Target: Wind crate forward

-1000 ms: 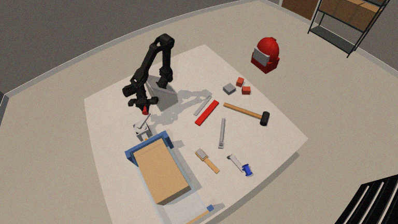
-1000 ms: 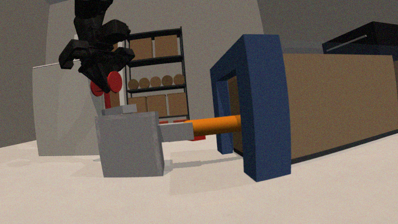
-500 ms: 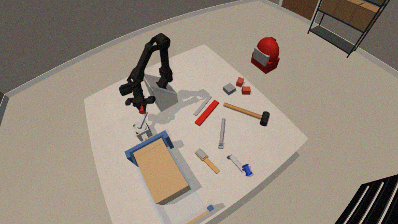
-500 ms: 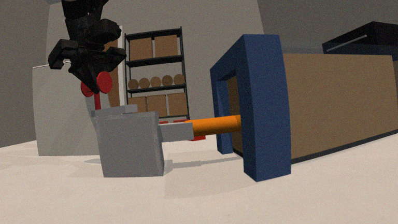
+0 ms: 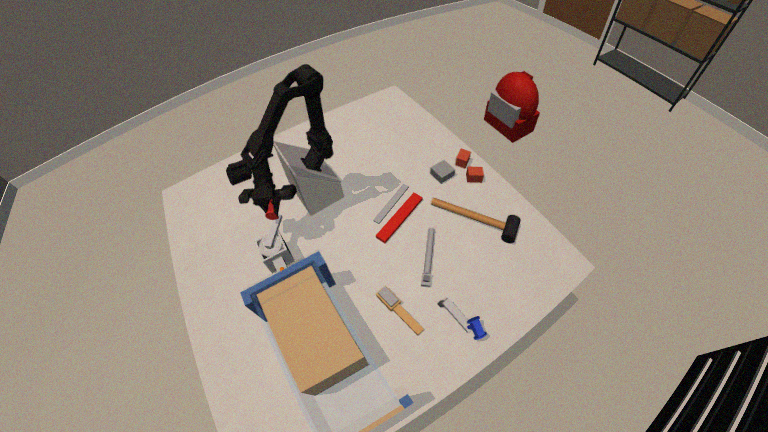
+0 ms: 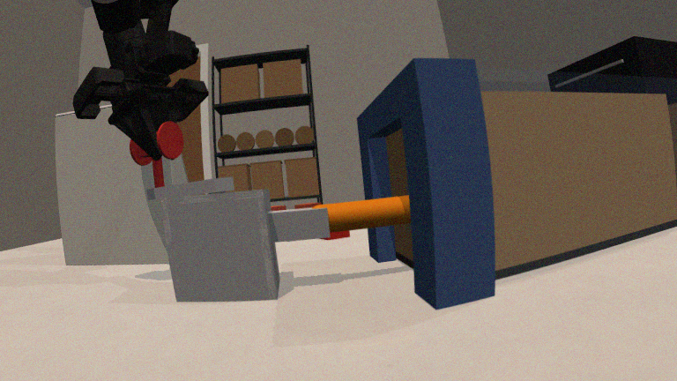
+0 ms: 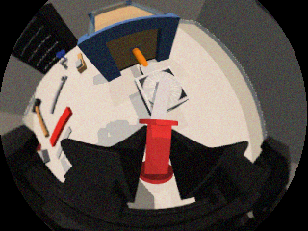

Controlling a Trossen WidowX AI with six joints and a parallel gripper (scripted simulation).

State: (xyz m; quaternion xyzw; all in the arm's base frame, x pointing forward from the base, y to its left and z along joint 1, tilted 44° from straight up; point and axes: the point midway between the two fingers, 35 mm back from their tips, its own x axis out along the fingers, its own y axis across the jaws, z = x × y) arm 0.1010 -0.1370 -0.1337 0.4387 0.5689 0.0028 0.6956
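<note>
My gripper tip is now 20 mm past the red knob and 10 mm to the right of it. The rest, counted from my gripper tip: grey winch: 100 mm below, 60 mm to the right, 50 mm ahead; blue steel frame: 230 mm ahead, 50 mm to the right, 20 mm below; red-knobbed crank: 30 mm below, 10 mm to the right, 10 mm ahead.
</note>
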